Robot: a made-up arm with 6 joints. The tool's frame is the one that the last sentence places.
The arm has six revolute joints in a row. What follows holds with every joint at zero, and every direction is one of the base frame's. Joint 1 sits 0.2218 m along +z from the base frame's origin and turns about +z. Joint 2 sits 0.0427 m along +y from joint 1 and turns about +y. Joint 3 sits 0.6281 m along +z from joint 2 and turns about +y. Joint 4 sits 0.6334 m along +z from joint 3 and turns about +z. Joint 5 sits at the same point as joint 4 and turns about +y. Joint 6 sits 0.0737 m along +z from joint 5 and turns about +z. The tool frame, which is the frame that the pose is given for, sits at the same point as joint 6; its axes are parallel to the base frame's.
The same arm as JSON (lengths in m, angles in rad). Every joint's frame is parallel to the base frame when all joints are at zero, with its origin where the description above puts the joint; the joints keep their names.
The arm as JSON. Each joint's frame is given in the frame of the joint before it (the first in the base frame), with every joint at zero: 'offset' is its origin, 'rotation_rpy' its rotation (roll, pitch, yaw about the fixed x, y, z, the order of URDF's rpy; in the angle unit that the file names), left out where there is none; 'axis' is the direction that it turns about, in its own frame. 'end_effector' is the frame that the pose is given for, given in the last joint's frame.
{"length_unit": "m", "angle_unit": "rad", "chain": [{"id": "joint 1", "offset": [0.0, 0.0, 0.2218], "axis": [0.0, 0.0, 1.0]}, {"id": "joint 2", "offset": [0.0, 0.0427, 0.0], "axis": [0.0, 1.0, 0.0]}, {"id": "joint 3", "offset": [0.0, 0.0, 0.6281], "axis": [0.0, 1.0, 0.0]}, {"id": "joint 4", "offset": [0.0, 0.0, 0.6334], "axis": [0.0, 0.0, 1.0]}, {"id": "joint 5", "offset": [0.0, 0.0, 0.0], "axis": [0.0, 1.0, 0.0]}, {"id": "joint 6", "offset": [0.0, 0.0, 0.0737], "axis": [0.0, 0.0, 1.0]}], "end_effector": {"offset": [0.0, 0.0, 0.0]}}
